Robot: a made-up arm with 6 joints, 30 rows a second.
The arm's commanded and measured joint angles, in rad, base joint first. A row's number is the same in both.
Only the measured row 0 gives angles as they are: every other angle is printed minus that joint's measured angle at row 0.
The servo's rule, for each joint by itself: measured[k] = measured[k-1] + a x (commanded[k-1-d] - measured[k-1]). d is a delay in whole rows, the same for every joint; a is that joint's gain. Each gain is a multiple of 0.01, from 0.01 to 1. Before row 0 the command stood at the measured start. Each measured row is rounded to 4 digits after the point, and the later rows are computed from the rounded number. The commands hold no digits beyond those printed.
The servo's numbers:
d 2
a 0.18 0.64 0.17 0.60 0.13 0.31
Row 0, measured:
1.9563, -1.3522, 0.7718, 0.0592, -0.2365, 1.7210
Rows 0 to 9, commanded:
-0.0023, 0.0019, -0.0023, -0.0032, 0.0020, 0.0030
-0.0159, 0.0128, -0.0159, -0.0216, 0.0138, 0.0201
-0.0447, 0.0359, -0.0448, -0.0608, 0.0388, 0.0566
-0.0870, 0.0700, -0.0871, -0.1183, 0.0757, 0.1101
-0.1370, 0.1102, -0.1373, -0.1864, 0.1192, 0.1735
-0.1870, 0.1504, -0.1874, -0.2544, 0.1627, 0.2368
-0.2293, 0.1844, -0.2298, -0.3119, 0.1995, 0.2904
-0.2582, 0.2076, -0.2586, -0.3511, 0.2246, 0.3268
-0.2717, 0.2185, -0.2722, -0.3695, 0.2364, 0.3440
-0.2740, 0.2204, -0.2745, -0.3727, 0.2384, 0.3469
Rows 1 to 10, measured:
0.0000, 0.0000, 0.0000, 0.0000, 0.0000, 0.0000
0.0000, 0.0000, 0.0000, 0.0000, 0.0000, 0.0000
-0.0004, 0.0012, -0.0004, -0.0019, 0.0003, 0.0009
-0.0032, 0.0086, -0.0030, -0.0137, 0.0021, 0.0069
-0.0107, 0.0261, -0.0101, -0.0420, 0.0069, 0.0223
-0.0244, 0.0542, -0.0232, -0.0878, 0.0158, 0.0495
-0.0447, 0.0900, -0.0426, -0.1470, 0.0292, 0.0879
-0.0703, 0.1287, -0.0672, -0.2114, 0.0466, 0.1341
-0.0989, 0.1643, -0.0948, -0.2717, 0.0665, 0.1826
-0.1276, 0.1920, -0.1226, -0.3193, 0.0871, 0.2273

